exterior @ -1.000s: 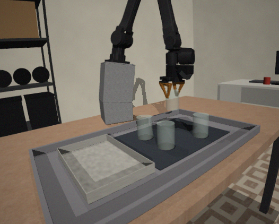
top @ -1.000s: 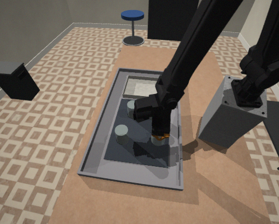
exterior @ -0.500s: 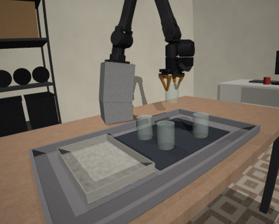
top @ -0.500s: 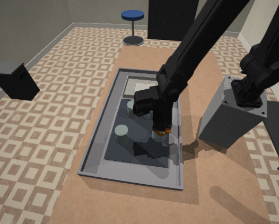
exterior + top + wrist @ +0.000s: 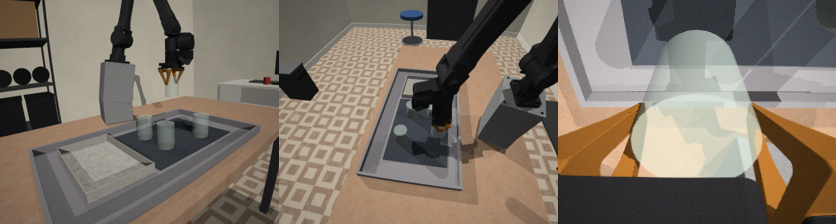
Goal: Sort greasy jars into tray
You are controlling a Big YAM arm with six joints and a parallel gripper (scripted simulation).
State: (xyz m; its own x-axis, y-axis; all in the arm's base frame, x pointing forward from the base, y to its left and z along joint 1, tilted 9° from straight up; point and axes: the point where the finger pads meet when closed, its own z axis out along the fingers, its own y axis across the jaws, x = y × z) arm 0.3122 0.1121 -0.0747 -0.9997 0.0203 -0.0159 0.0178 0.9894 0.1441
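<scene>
Right now the pale tray is 430 mm to the right of my hand, 200 mm below it and 90 mm ahead of it. From my hand the other things lie so: dark drying mat 210 mm below, 110 mm to the right, 90 mm ahead; then rimmed steel table top 220 mm to the right, 210 mm below, 100 mm ahead.
</scene>
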